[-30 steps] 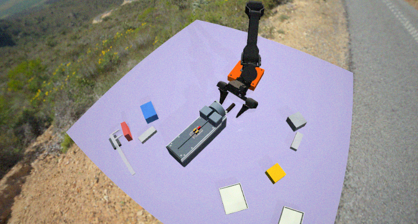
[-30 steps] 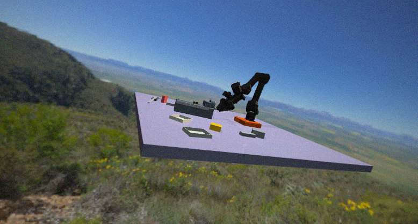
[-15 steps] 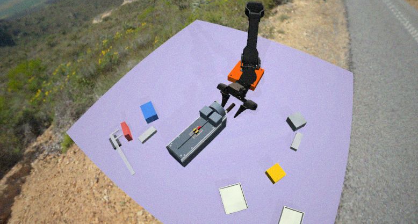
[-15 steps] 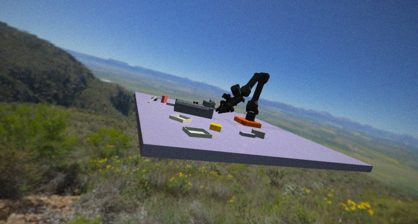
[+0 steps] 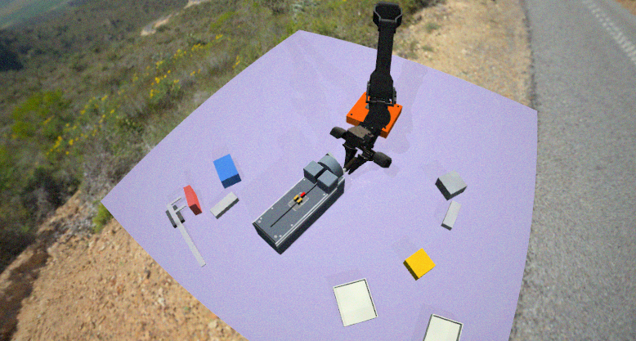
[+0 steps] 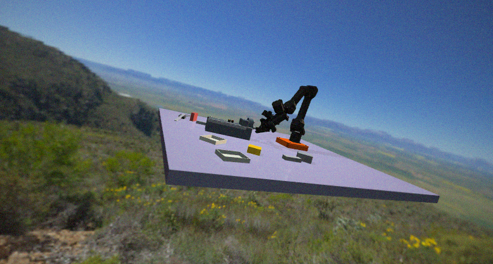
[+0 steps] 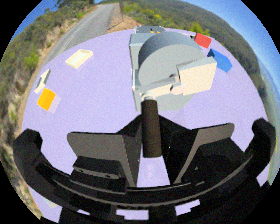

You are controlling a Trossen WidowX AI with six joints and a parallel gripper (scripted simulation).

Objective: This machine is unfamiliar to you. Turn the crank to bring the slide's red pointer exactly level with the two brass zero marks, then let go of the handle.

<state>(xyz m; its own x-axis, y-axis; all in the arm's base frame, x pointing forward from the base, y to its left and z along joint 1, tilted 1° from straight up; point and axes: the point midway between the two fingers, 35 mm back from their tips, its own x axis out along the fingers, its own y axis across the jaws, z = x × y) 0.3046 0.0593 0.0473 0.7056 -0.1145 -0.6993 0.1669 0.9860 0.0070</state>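
Now: the red pointer 14 cm ahead of my gripper tip, 5 cm to the right of it and 3 cm above it. From my gripper tip the other things lie so: yellow block 13 cm ahead, 30 cm to the left, 4 cm below; then grey cube 15 cm behind, 29 cm to the left, 3 cm below; then dark crank handle 2 cm behind, 2 cm above.
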